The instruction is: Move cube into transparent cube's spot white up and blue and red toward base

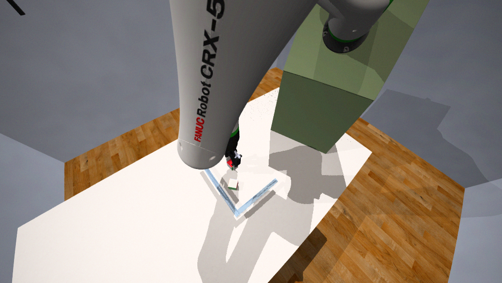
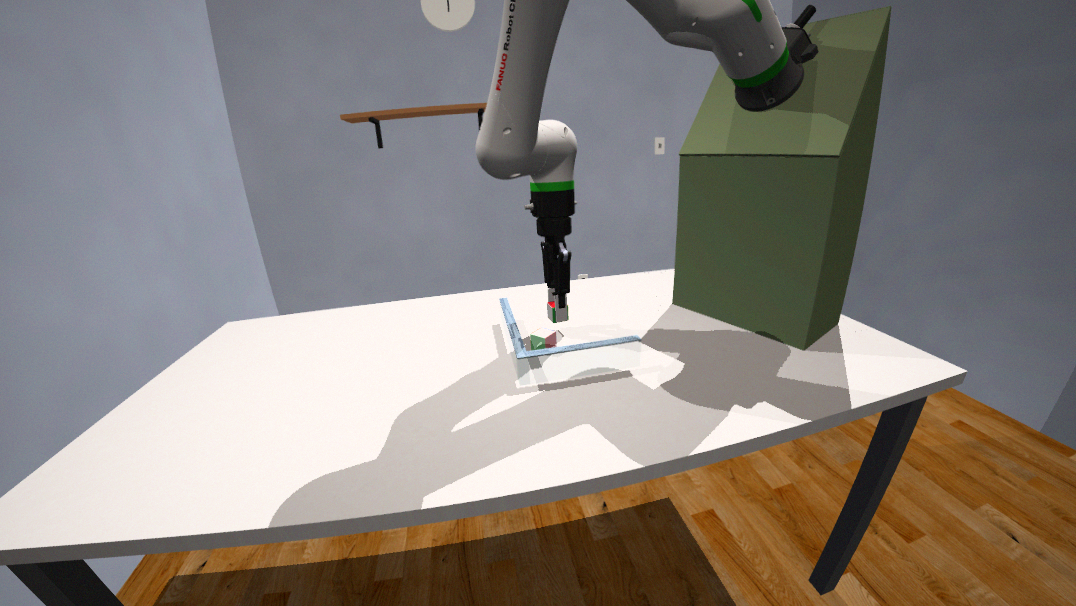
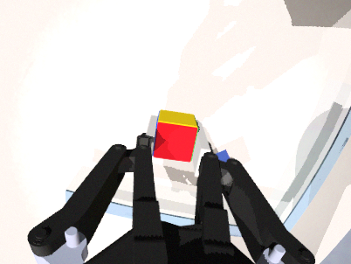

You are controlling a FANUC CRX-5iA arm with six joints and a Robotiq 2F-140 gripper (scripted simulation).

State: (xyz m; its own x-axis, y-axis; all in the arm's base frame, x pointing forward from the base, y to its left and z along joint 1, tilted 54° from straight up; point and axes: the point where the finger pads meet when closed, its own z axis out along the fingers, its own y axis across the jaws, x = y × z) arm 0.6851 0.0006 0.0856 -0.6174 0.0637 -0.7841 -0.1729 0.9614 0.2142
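Now: the transparent cube 40 mm ahead of my hand, 90 mm to the left of it and 50 mm below it. Also, from my hand: rail: 30 mm behind, 200 mm to the left, 30 mm below.
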